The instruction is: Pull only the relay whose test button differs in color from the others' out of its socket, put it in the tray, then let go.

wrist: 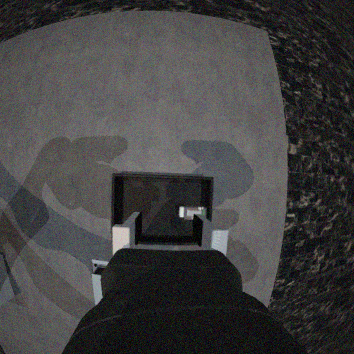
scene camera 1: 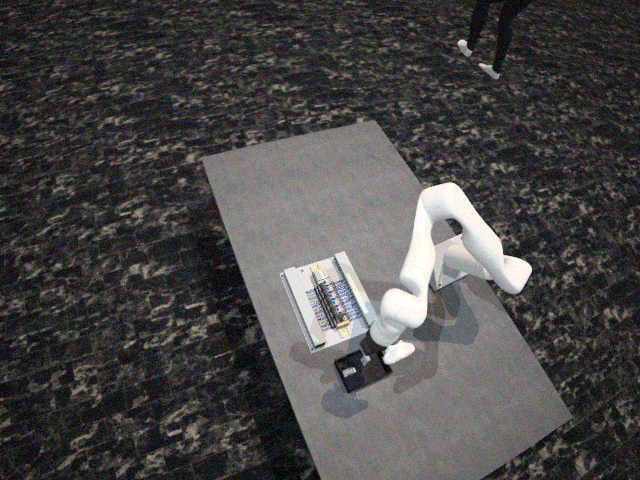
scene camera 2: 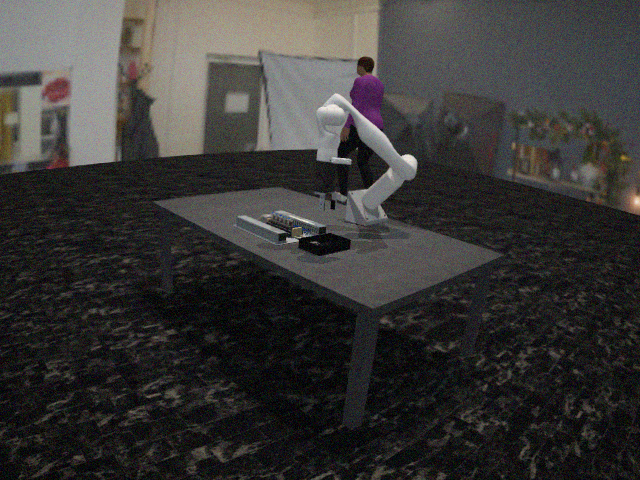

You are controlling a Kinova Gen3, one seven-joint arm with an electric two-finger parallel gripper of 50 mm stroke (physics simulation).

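Places are measured from the arm's base along level axes (x right, y up, z back), in millimetres.
Pixels of known places: gripper, fingertip midpoint: (wrist: pixel 167 223) (scene camera 1: pixel 371 358) (scene camera 2: pixel 327 210); arm's base, origin of the base link: (scene camera 1: pixel 453 256) (scene camera 2: pixel 368 201).
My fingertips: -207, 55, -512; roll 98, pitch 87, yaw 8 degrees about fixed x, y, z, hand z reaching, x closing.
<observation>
Ahead of a thing's pixels: the offset from my fingertips to its top centre, as dx, dy, dz. "spot": to the spot under its first point. Level surfaces: height alone.
A pale relay @(+10, -117, -48) (scene camera 1: pixel 349 370) (scene camera 2: pixel 314 242) (wrist: pixel 192 212) lies in the black tray @(spot: -50, -112, -6) (scene camera 1: pixel 369 382) (scene camera 2: pixel 325 250) (wrist: pixel 162 175), at the left in the scene camera 1 view and towards the right in the wrist view. Its test button cannot be made out. My gripper (scene camera 2: pixel 327 201) (wrist: pixel 167 223) is open and empty above the tray; the wrist view shows its fingers wide apart, the right one close to the relay in the picture. The other relays @(+236, -78, +16) (scene camera 1: pixel 333 301) stand in a row on the panel, with several blue spots showing on them; single buttons are too small to tell.
The panel @(spot: +409, -145, -25) (scene camera 1: pixel 302 273) with its two raised grey ducts @(spot: +284, -105, +130) (scene camera 1: pixel 356 281) @(spot: +245, -116, -104) (scene camera 2: pixel 261 229) stands beside the tray. The arm's base plate (scene camera 1: pixel 440 277) (scene camera 2: pixel 356 209) is farther back on the table @(dy -147) (scene camera 1: pixel 289 180). A person in purple (scene camera 2: pixel 367 100) stands behind the table.
</observation>
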